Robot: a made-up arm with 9 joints.
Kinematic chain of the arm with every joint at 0, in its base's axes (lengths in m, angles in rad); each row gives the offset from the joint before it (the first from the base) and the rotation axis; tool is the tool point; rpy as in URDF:
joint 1: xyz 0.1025 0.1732 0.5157 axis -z
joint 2: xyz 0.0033 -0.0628 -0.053 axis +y
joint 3: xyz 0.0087 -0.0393 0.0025 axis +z
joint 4: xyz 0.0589 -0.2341 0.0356 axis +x
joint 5: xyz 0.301 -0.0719 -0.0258 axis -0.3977 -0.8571 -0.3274
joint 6: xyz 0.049 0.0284 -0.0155 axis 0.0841 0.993 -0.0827
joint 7: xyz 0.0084 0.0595 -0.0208 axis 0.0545 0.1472 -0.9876
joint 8: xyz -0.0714 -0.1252 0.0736 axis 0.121 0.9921 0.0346
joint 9: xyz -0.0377 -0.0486 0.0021 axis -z
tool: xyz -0.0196 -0.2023 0.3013 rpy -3.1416 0 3.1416
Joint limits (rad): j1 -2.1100..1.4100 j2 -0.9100..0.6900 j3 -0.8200..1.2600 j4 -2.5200..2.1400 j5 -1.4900..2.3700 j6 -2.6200..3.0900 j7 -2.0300..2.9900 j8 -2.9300..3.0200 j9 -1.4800..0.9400
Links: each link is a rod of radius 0.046 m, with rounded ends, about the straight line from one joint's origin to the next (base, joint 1, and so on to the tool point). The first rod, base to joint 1, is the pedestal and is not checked.
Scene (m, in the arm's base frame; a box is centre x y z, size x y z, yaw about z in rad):
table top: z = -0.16
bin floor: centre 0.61 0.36 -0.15 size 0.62 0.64 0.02 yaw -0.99
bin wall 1: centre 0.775 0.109 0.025 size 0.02 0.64 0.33 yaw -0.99
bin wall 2: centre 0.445 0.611 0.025 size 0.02 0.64 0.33 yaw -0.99
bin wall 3: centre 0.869 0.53 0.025 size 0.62 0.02 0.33 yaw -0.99
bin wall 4: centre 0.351 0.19 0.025 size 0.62 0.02 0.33 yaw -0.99
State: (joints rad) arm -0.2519 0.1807 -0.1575 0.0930 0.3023 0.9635 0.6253 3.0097 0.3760
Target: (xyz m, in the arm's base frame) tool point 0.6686 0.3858 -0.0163
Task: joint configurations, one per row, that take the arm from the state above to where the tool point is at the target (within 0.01 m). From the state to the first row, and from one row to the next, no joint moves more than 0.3 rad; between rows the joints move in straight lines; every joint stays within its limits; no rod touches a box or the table.
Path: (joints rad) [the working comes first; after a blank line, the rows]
Joints at the target: -0.9058 0.2895 0.5531 0.3359 0.3009 0.6904 0.0625 2.7336 0.6255
Straight joint move there: touches bin wall 1.

1: -0.5031 0.0787 0.1376 0.1424 0.2832 0.9478 0.5485 2.9879 0.4190
2: -0.7542 -0.0233 0.4327 0.1917 0.2641 0.9322 0.4716 2.9662 0.4621
3: -1.0054 -0.1253 0.7278 0.2411 0.2449 0.9165 0.3948 2.9444 0.5051
4: -0.9556 0.0821 0.6405 0.2885 0.2729 0.8034 0.2287 2.8390 0.5653
5: -0.9058 0.2895 0.5531 0.3359 0.3009 0.6904 0.0625 2.7336 0.6255

